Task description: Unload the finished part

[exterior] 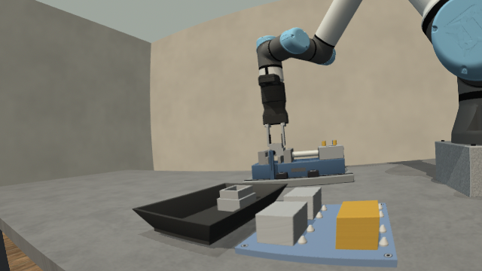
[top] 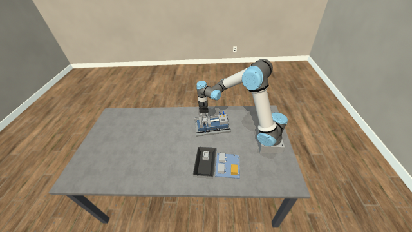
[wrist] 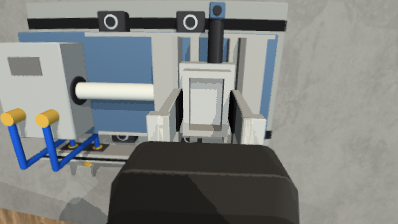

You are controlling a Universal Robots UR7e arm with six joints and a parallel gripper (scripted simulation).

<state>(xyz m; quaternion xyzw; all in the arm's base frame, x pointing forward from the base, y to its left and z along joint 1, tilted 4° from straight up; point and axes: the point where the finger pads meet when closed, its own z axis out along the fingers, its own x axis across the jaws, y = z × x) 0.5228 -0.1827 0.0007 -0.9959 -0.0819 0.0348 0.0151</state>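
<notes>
Now: hand 80 mm past the screw rod, 50 mm above it and 10 mm to the left of it. Round my hand: grey cylinder body 160 mm behind, 50 mm below, 30 mm to the right; then blue fixture plate 380 mm to the left, 190 mm behind, 120 mm below; then blue vise 80 mm below, 60 mm behind, 10 mm to the right.
</notes>
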